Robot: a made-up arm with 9 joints. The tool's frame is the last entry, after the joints. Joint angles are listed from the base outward. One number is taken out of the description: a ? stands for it. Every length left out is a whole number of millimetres.
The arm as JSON. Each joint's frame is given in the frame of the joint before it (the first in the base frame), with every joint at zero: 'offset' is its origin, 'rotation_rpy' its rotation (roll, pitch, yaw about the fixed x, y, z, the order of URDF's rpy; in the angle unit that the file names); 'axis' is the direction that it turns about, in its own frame. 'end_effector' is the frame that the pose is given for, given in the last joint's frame.
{
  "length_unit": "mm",
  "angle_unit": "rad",
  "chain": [
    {
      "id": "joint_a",
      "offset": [
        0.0,
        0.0,
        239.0
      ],
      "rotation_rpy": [
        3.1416,
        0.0,
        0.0
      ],
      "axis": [
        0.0,
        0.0,
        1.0
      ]
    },
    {
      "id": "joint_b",
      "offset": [
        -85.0,
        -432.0,
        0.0
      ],
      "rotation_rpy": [
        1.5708,
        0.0,
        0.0
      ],
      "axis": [
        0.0,
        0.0,
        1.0
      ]
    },
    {
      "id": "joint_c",
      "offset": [
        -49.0,
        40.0,
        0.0
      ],
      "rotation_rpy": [
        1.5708,
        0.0,
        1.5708
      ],
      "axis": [
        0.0,
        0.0,
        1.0
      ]
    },
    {
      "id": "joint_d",
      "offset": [
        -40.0,
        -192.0,
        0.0
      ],
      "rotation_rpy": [
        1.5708,
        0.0,
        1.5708
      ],
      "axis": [
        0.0,
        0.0,
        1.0
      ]
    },
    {
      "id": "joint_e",
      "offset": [
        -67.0,
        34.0,
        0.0
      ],
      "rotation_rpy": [
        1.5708,
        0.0,
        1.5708
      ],
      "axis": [
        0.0,
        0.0,
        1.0
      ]
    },
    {
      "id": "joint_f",
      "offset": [
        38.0,
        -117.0,
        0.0
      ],
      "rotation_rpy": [
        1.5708,
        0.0,
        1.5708
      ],
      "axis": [
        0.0,
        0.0,
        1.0
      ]
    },
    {
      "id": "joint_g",
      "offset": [
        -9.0,
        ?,
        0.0
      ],
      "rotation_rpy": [
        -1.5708,
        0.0,
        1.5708
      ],
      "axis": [
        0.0,
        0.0,
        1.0
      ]
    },
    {
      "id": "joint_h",
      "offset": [
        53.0,
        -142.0,
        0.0
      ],
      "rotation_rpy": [
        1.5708,
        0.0,
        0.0
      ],
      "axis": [
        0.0,
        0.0,
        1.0
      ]
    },
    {
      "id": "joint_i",
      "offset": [
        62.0,
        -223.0,
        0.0
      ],
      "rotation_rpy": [
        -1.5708,
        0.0,
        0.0
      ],
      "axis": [
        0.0,
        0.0,
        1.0
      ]
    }
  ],
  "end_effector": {
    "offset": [
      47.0,
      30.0,
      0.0
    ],
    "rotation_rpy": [
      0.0,
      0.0,
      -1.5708
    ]
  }
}
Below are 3 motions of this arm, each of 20 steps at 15 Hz.
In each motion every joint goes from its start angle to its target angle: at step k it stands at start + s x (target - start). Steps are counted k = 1, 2, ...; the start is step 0. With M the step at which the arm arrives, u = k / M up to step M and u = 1 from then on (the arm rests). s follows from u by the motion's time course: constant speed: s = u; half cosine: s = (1 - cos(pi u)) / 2; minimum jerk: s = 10 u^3 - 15 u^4 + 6 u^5.
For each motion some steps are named. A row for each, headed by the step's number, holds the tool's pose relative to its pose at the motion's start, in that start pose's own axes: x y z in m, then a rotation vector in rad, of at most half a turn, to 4 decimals.
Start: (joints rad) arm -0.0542 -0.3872 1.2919 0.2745 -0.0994 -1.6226 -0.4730 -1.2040 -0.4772
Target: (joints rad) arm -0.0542 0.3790 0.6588 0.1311 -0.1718 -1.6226 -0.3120 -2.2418 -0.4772
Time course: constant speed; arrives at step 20
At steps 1, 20:
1: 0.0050 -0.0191 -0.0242 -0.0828 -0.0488 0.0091
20: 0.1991 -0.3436 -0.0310 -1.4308 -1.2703 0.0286

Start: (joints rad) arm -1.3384 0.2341 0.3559 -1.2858 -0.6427 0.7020 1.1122 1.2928 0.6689
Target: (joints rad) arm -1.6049 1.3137 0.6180 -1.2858 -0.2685 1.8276 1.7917 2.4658 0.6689
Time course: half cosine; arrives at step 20
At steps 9, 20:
9: 0.0228 0.3029 0.1978 0.3834 -0.4775 0.8096
20: -0.3232 0.4063 0.1439 0.4416 -0.1747 1.8383

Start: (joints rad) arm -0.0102 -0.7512 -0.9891 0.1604 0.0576 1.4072 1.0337 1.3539 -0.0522
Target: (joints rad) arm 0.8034 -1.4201 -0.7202 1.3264 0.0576 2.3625 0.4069 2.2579 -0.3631
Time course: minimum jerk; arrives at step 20
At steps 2, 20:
2: 0.0019 0.0000 0.0008 -0.0031 -0.0119 0.0097
20: -0.5525 -0.5476 -0.1156 -0.1825 0.8180 0.9657

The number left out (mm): 194.0
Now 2 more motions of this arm.
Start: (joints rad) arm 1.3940 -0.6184 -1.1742 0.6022 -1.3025 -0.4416 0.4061 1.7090 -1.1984
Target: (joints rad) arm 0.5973 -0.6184 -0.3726 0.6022 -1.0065 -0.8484 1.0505 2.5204 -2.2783
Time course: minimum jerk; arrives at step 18
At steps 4, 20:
4: 0.0009 -0.0026 0.0436 0.0636 0.0952 -0.1419
20: 0.0251 -0.2404 0.4121 -0.2615 2.0525 -1.0848

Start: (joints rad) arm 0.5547 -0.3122 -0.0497 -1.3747 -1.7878 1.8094 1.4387 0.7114 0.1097
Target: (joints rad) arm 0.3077 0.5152 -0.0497 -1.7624 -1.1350 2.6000 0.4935 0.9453 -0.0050
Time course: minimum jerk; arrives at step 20
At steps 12, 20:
12: 0.0343 0.1817 0.3965 -0.1983 -1.3391 0.3221
20: -0.2112 0.3536 0.4230 0.0262 -1.7849 0.8189

